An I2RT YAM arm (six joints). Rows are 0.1 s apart.
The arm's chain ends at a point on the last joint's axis. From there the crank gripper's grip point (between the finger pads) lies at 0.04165 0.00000 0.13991 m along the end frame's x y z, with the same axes.
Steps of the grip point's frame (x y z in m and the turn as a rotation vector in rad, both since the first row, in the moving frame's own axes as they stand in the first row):
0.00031 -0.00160 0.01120 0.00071 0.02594 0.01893
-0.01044 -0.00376 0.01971 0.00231 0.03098 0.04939
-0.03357 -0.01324 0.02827 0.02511 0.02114 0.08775
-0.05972 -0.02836 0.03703 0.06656 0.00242 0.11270
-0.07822 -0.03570 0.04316 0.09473 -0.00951 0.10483
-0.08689 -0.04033 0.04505 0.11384 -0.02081 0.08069
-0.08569 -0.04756 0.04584 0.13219 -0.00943 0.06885
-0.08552 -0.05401 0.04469 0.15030 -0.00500 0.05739
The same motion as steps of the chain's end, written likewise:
-0.00330 -0.00232 0.01233 0.00071 0.02594 0.01893
-0.01471 -0.00560 0.02106 0.00231 0.03098 0.04939
-0.03651 -0.01352 0.02918 0.02511 0.02114 0.08775
-0.06032 -0.02378 0.03728 0.06656 0.00242 0.11270
-0.07736 -0.02675 0.04319 0.09473 -0.00951 0.10483
-0.08449 -0.02764 0.04493 0.11384 -0.02081 0.08069
-0.08491 -0.03192 0.04649 0.13219 -0.00943 0.06885
-0.08536 -0.03542 0.04588 0.15030 -0.00500 0.05739

